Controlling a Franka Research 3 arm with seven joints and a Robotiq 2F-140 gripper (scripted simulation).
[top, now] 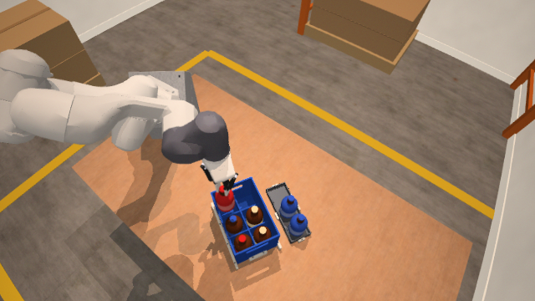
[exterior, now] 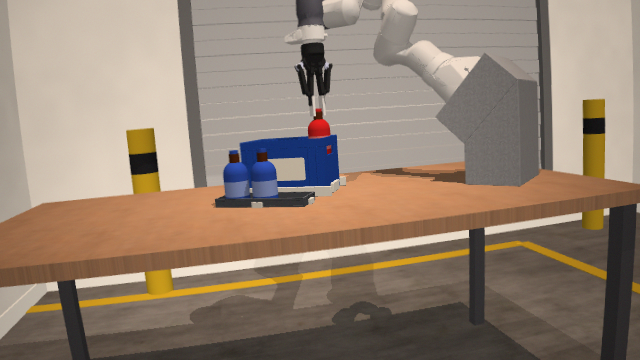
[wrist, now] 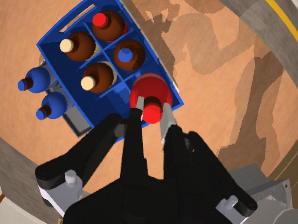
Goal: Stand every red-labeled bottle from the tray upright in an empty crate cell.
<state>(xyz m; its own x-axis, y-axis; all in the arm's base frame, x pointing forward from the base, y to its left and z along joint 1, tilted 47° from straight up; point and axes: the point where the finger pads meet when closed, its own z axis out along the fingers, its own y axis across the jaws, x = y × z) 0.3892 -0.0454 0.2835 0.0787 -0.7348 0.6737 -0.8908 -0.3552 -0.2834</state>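
Now: the red-labeled bottle 9 cm below my hand. From my hand the other things lie so: tray 24 cm ahead, 13 cm to the left, 26 cm below; blue crate 10 cm ahead, 2 cm to the right, 19 cm below.
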